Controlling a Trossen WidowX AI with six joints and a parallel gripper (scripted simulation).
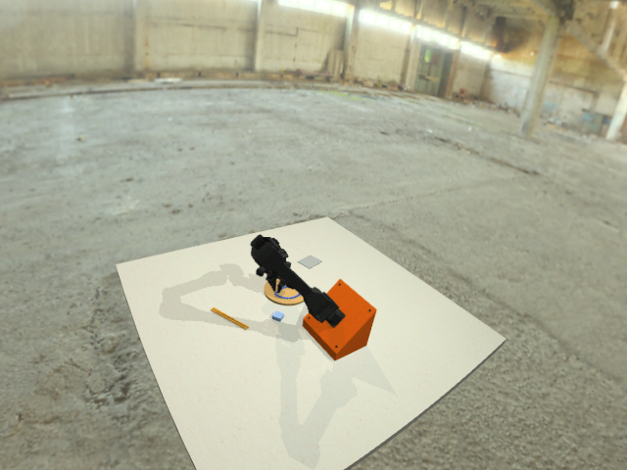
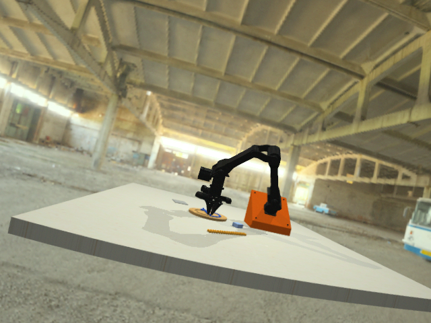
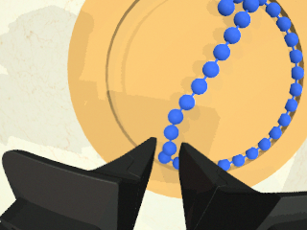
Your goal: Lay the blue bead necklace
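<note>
Right now my gripper tip is 5 cm to the left of the round tan bead board and 1 cm above it. The rest, counted from my gripper tip: flat grey tile 16 cm ahead, 28 cm to the right, 1 cm below; then small light-blue block 13 cm behind, 7 cm to the left, 1 cm below.
</note>
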